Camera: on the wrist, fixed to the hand. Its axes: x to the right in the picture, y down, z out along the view.
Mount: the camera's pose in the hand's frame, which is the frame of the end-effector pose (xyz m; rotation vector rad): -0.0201 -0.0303 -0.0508 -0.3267 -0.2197 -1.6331
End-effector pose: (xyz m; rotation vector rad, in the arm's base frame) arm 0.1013 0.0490 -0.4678 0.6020 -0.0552 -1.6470
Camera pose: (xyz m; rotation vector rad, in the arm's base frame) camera 0.0955 0.0887 -0.5157 -0.0931 -0.6572 2.9478
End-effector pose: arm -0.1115 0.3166 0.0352 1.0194 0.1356 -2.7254
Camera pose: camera -0.0719 0.3580 0.0103 -0.2175 -0.9644 1.7343
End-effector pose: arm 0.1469 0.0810 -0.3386 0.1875 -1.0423 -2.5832
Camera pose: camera 0.1701 0.0758 -0.3964 -0.4609 0.1937 1.8635
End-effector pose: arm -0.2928 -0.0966 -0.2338 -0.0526 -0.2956 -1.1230
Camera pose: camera -0.3174 -0.1018 -0.2910 -0.2524 -0.3313 -2.7959
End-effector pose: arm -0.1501 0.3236 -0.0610 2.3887 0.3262 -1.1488
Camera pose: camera -0.1406 0.3752 -0.0271 -1.3117 -2.3318 1.6101
